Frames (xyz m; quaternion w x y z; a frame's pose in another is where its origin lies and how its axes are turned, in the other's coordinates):
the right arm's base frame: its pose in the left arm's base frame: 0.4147 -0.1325 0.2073 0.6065 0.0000 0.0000 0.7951
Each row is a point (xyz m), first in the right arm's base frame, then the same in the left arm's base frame.
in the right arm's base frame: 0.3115 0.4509 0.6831
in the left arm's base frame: -0.1025 0.0487 0.8904
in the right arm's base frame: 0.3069 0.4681 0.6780
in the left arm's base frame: -0.1179 0.0397 0.8853
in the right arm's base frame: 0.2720 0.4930 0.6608
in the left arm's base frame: -0.1327 -0.0005 0.8681
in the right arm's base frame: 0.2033 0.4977 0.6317
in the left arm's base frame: -0.1190 -0.0680 0.8390
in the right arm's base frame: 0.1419 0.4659 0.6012
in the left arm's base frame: -0.0721 -0.1188 0.8085
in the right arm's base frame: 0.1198 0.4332 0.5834
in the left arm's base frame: -0.0348 -0.1315 0.7907
